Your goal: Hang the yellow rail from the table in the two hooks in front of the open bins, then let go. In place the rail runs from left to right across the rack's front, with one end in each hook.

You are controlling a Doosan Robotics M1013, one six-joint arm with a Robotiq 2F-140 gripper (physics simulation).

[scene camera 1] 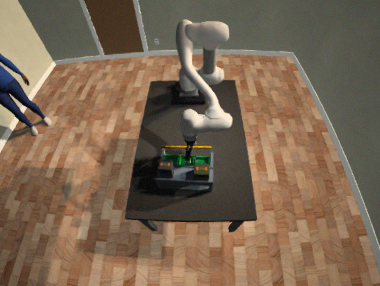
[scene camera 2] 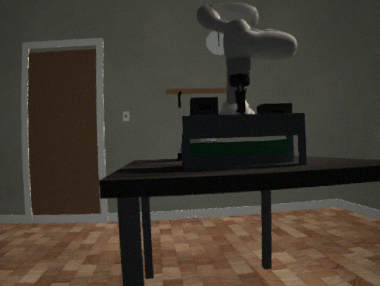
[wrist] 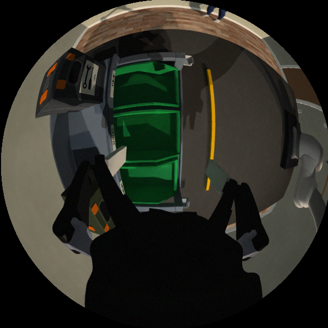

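Seen in the pictures: gripper, between the fingertips: (scene camera 1: 191, 153); arm's base, origin of its link: (scene camera 1: 189, 90).
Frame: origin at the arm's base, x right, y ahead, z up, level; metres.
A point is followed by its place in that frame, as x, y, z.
Observation:
The yellow rail (scene camera 1: 202, 147) {-0.145, 0.627, -0.034} (wrist: 212, 115) lies on the table (scene camera 1: 190, 205) {-0.081, 1.092, -0.041} (wrist: 250, 115), apart from the rack (scene camera 1: 185, 185) {-0.036, 0.951, -0.034} (scene camera 2: 243, 126) {-0.025, 0.981, 0.084} and roughly parallel to its front. One hook (wrist: 188, 60) is at the top front corner of the rack in the wrist view, and another hook (wrist: 186, 203) is at the lower front corner. Both are empty. The green bins (scene camera 2: 240, 148) {-0.032, 0.890, 0.017} (wrist: 147, 132) sit in the rack behind them. My gripper (scene camera 1: 189, 159) {-0.069, 0.750, 0.076} (scene camera 2: 240, 107) (wrist: 167, 159) is open and empty, above the bins. In the wrist view one fingertip overlaps the rail near its lower end.
A dark box (scene camera 1: 165, 166) {0.080, 0.916, 0.182} (scene camera 2: 204, 106) {0.086, 0.937, 0.152} (wrist: 65, 84) with orange parts stands on the rack's top at one side. An olive box (scene camera 1: 201, 169) {-0.145, 0.912, 0.156} (scene camera 2: 274, 108) {-0.135, 0.947, 0.140} (wrist: 102, 210) stands on the other side. The arm's base (scene camera 1: 189, 95) {-0.008, 0.086, 0.011} stands at the table's far end.

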